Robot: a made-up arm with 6 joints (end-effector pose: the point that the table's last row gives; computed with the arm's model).
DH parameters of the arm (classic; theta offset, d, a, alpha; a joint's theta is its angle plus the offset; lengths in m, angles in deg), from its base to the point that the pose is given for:
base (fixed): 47.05 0 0.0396 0
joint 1: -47.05 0.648 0.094 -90
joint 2: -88.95 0 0.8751 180
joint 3: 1.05 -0.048 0.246 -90
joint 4: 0 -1.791 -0.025 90
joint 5: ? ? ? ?
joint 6: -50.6 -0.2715 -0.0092 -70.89
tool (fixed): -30.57 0.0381 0 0
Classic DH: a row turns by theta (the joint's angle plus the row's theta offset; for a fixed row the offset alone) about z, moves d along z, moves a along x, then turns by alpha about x.
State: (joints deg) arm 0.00 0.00 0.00 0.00 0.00 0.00
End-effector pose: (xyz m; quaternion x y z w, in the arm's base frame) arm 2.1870 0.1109 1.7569 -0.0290 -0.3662 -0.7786 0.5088
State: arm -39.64 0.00 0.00 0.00 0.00 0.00
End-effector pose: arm 1.7427 -1.2859 1.7569 -0.1515 -0.3346 -0.9050 0.2147
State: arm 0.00 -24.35 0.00 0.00 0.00 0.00
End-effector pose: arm 1.5460 0.1109 2.5101 0.1358 -0.4652 -0.7672 0.4201
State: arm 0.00 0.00 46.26 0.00 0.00 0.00
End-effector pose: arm 1.3853 0.1109 3.1658 0.2791 -0.5366 -0.7274 0.3241
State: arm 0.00 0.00 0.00 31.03 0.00 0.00
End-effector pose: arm 2.1870 0.0999 1.7411 -0.1641 -0.5611 -0.6523 0.4825
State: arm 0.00 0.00 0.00 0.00 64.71 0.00
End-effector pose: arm 2.0269 0.1109 1.9837 0.3921 -0.5816 -0.6733 0.2338
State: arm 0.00 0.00 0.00 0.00 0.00 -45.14
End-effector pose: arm 2.1870 0.0865 1.7717 0.1685 -0.0393 -0.8595 0.4810
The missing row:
joint 5: 0 -0.004 -0.009 -90
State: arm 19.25 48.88 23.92 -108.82 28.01 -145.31
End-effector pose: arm 2.5629 0.8887 0.5260 -0.5349 -0.7159 0.0097 0.4486
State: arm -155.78 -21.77 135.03 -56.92 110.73 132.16
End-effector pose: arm 1.7577 0.9694 1.8095 -0.4132 0.4402 -0.3018 0.7378
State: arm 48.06 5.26 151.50 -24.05 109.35 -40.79
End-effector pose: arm -0.9240 -1.0691 2.0827 -0.6780 -0.1337 -0.4611 0.5566
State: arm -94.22 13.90 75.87 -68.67 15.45 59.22
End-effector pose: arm -0.0066 -0.9976 3.4363 0.0402 0.6600 0.6198 0.4225
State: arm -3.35 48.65 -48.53 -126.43 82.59 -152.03
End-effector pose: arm 0.6331 -0.1243 -0.6206 -0.7781 0.1495 0.3910 0.4683
